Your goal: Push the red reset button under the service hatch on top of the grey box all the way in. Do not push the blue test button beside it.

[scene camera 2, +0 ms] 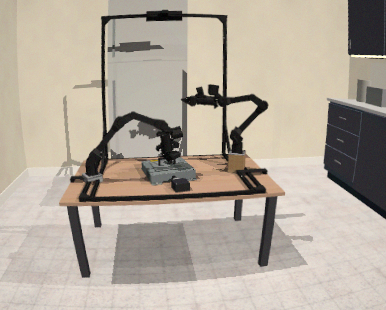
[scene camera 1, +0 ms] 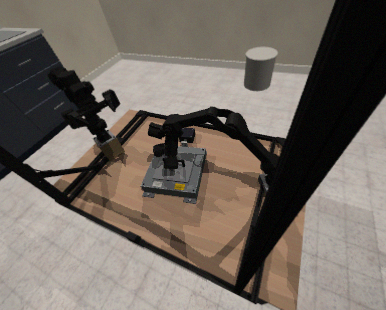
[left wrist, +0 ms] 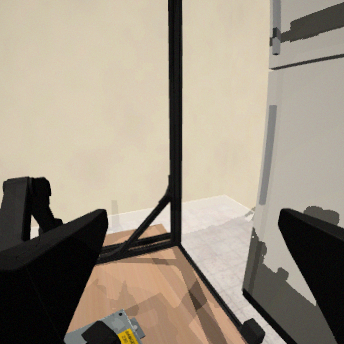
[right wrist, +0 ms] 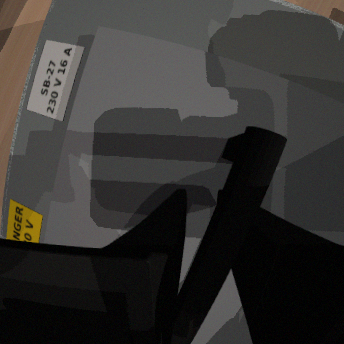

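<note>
The grey box point(scene camera 1: 173, 184) point(scene camera 2: 161, 176) point(left wrist: 110, 322) point(right wrist: 143, 17) lies flat in the middle of the table. My right gripper point(scene camera 1: 171, 165) point(scene camera 2: 168, 160) point(right wrist: 200, 197) is down on the box's top, shut on the black bar handle point(right wrist: 255, 150) of the service hatch point(right wrist: 143, 78). Neither the red button nor the blue button shows in any view. My left gripper point(scene camera 2: 184, 99) point(left wrist: 193, 217) is open and empty, held high above the table and well away from the box.
A small black block point(scene camera 1: 187, 134) point(scene camera 2: 180, 184) sits on the table beside the box. A black frame rail point(scene camera 1: 130, 237) point(scene camera 2: 161, 197) rings the table, with tall posts point(left wrist: 175, 119). A tan block point(scene camera 1: 112, 148) point(scene camera 2: 235, 163) carries the left arm's base.
</note>
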